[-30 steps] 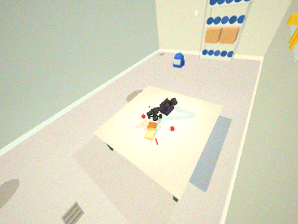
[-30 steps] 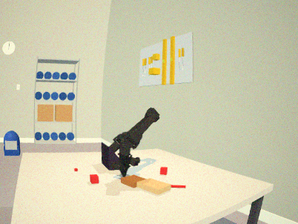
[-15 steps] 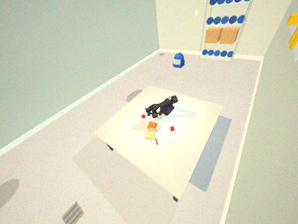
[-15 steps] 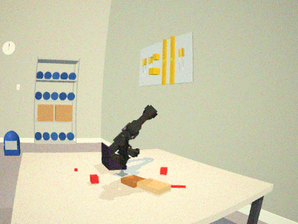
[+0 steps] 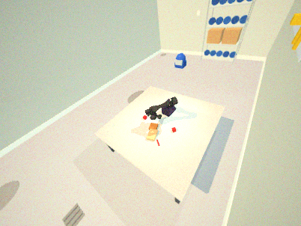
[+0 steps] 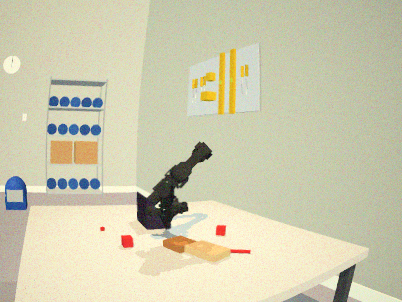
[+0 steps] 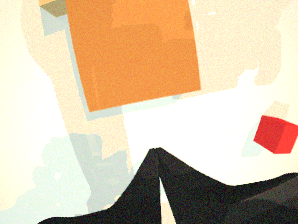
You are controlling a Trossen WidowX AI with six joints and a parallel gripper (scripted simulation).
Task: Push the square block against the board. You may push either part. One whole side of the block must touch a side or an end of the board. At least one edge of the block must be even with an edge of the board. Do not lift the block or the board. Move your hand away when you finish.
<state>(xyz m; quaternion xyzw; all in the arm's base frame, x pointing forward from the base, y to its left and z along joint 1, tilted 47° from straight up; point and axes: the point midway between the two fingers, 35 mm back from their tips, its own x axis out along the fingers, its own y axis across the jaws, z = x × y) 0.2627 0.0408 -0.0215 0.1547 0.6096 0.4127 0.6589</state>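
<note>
My gripper tip is 70 mm short of the square block, 50 mm above it and 30 mm to the right of it. From my gripper tip the other things lie so: thin red strip (240 mm to the left, 210 mm ahead, 50 mm below); board (170 mm ahead, 110 mm to the left, 50 mm below); tiny red piece (270 mm to the right, 180 mm behind, 50 mm below).
</note>
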